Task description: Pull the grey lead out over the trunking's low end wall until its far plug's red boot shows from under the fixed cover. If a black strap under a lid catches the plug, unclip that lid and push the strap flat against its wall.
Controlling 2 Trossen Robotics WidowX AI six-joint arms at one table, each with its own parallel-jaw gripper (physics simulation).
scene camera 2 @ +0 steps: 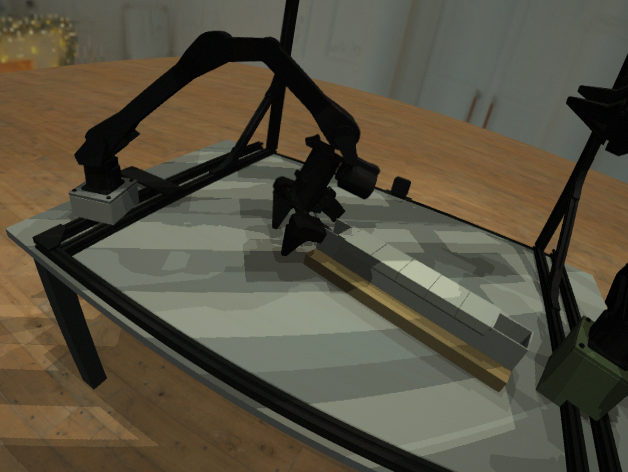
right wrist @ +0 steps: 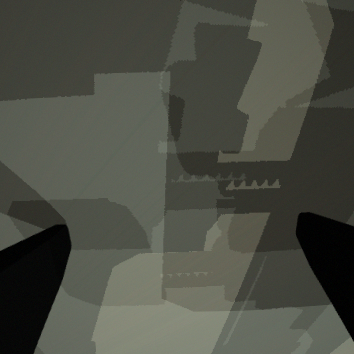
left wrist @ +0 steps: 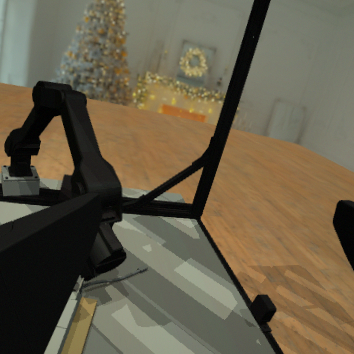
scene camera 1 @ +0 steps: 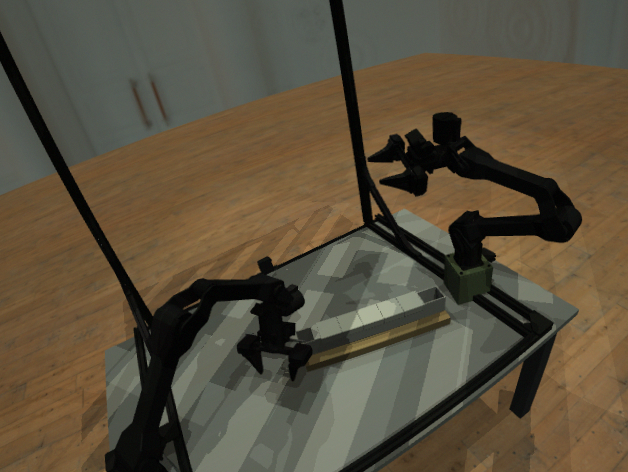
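Where they show: left gripper, fingertip midpoint: (scene camera 2: 573,93) (left wrist: 218,208) (scene camera 1: 373,170); right gripper, fingertip midpoint: (scene camera 2: 278,241) (right wrist: 184,230) (scene camera 1: 277,376); left arm's base, link origin: (scene camera 2: 608,347) (scene camera 1: 468,260); right arm's base, link origin: (scene camera 2: 103,185) (left wrist: 19,171).
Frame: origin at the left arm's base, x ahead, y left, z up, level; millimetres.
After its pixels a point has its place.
Observation:
The trunking (scene camera 1: 375,325) {x 302, y 101, z -45 mm} (scene camera 2: 406,286) {x 312, y 101, z -48 mm} is a long grey channel with several pale lids (scene camera 1: 369,316) (scene camera 2: 400,258) in a row, all looking seated, and an open stretch at each end. The grey lead (left wrist: 115,281) {x 585, y 18, z -98 mm} lies on the table beyond one end of the trunking in the left wrist view. No red boot or black strap shows. My left gripper (scene camera 1: 375,170) {x 227, y -62, z 301 mm} (left wrist: 218,208) {x 227, y -62, z 301 mm} is open and empty, high above the table and away from the trunking. My right gripper (scene camera 1: 277,376) {x 579, y 141, z -106 mm} (scene camera 2: 279,240) {x 579, y 141, z -106 mm} (right wrist: 184,230) {x 579, y 141, z -106 mm} is open and empty, low beside the trunking's left end, partly hiding that end.
A wooden strip (scene camera 1: 378,346) {x 305, y 127, z -98 mm} (scene camera 2: 406,324) {x 277, y 124, z -93 mm} (left wrist: 80,325) {x 444, y 44, z -84 mm} runs along the trunking's near side. The green base block (scene camera 1: 468,279) {x 24, y 50, z -20 mm} (scene camera 2: 583,373) {x 15, y 50, z -31 mm} of my left arm stands near the trunking's right end. Black frame rails edge the table, with upright posts (scene camera 1: 350,101) {x 186, y -445, z 381 mm} (left wrist: 230,110) {x 979, y -160, z 281 mm} at the corners.

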